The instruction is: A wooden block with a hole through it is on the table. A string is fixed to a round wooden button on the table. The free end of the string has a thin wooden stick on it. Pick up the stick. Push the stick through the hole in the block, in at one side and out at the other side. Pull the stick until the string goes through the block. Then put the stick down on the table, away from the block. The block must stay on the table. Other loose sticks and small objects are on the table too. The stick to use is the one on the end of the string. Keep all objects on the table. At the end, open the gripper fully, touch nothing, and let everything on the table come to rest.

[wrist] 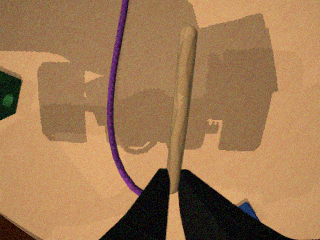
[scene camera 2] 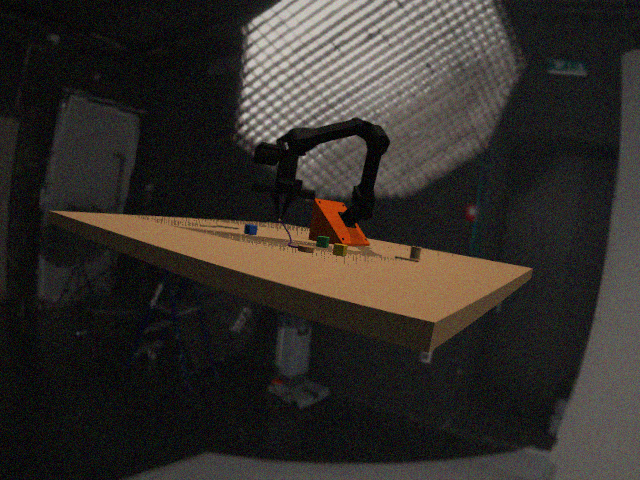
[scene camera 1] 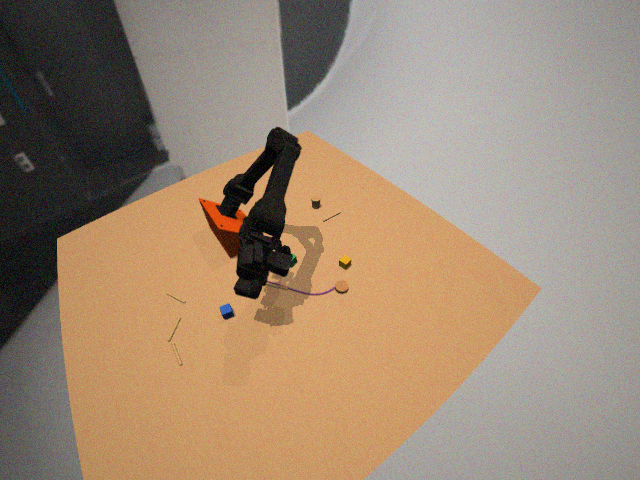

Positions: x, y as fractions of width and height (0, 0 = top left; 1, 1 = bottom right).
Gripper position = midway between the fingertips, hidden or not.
Note:
In view: the gripper (scene camera 1: 0.41, 0.59).
The gripper shows as well in the wrist view (wrist: 0.54, 0.74).

